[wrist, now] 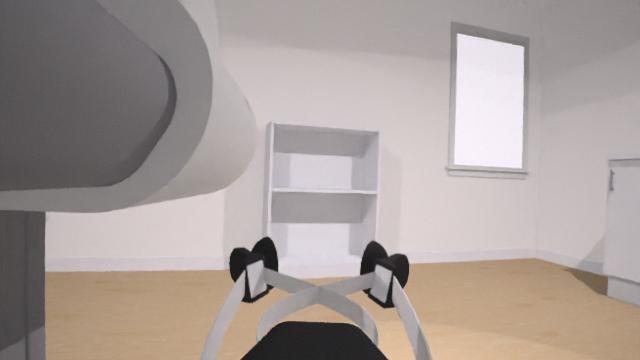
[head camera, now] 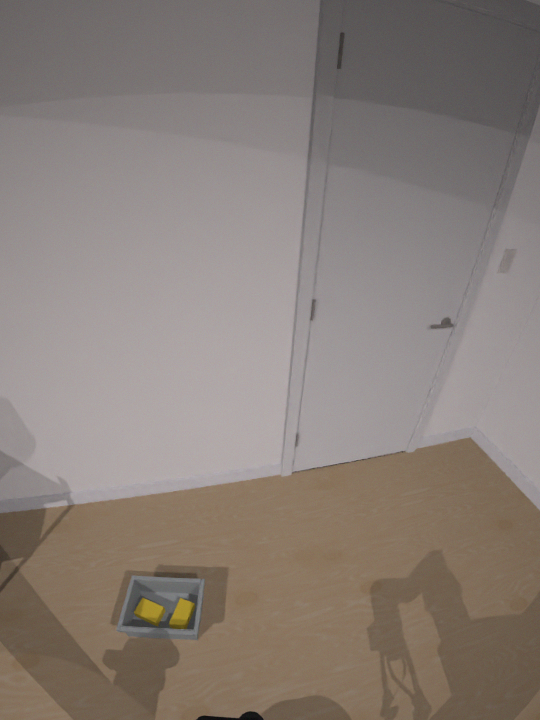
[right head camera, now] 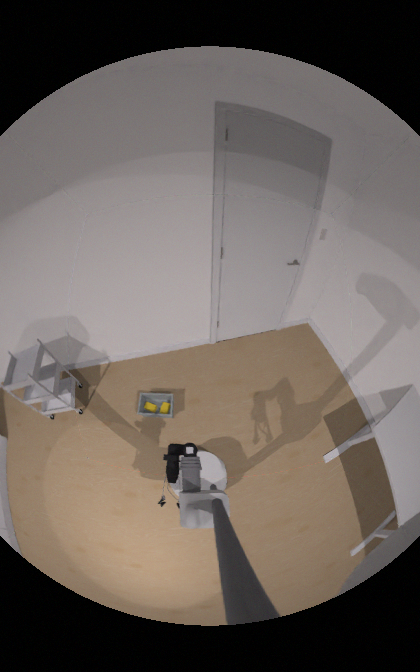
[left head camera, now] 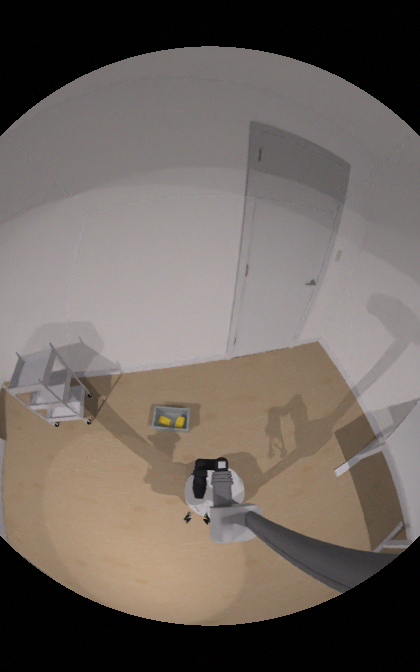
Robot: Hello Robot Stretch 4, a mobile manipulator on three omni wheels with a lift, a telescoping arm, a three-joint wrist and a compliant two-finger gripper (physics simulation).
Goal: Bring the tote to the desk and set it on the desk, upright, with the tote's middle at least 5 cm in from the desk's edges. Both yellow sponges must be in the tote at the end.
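Frame: origin at the robot's base, x ahead, y left, z up, level; metres.
Seen in the pictures: gripper, fingertip midpoint: (wrist: 319,259).
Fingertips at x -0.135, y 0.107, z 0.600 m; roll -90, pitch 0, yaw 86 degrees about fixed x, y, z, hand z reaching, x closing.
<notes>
Offsets run from my fingertips to a thing's top centre.
The grey tote @[dy +0.235, dx +0.728, dz -0.507 m] (head camera: 158,633) (left head camera: 170,429) (right head camera: 155,415) stands upright on the floor in front of the wall, left of the door. One yellow sponge @[dy +0.301, dx +0.728, dz -0.579 m] (head camera: 149,611) (left head camera: 164,421) (right head camera: 150,407) lies inside it at the left, and the other yellow sponge @[dy +0.168, dx +0.719, dz -0.579 m] (head camera: 182,612) (left head camera: 179,422) (right head camera: 164,407) lies inside at the right. My gripper (left head camera: 197,518) (right head camera: 170,503) (wrist: 319,259) is open and empty, beside my base and apart from the tote, facing away from it. Part of the white desk (left head camera: 407,450) (right head camera: 400,440) shows at the right edge of both side head views.
A white three-tier cart (left head camera: 32,372) (right head camera: 25,367) stands left of the tote near the wall. The door (head camera: 395,290) (left head camera: 285,260) (right head camera: 262,240) is shut. A white bookshelf (wrist: 325,191) and a white cabinet (wrist: 625,225) show in the wrist view. The desk's feet reach out over the floor.
</notes>
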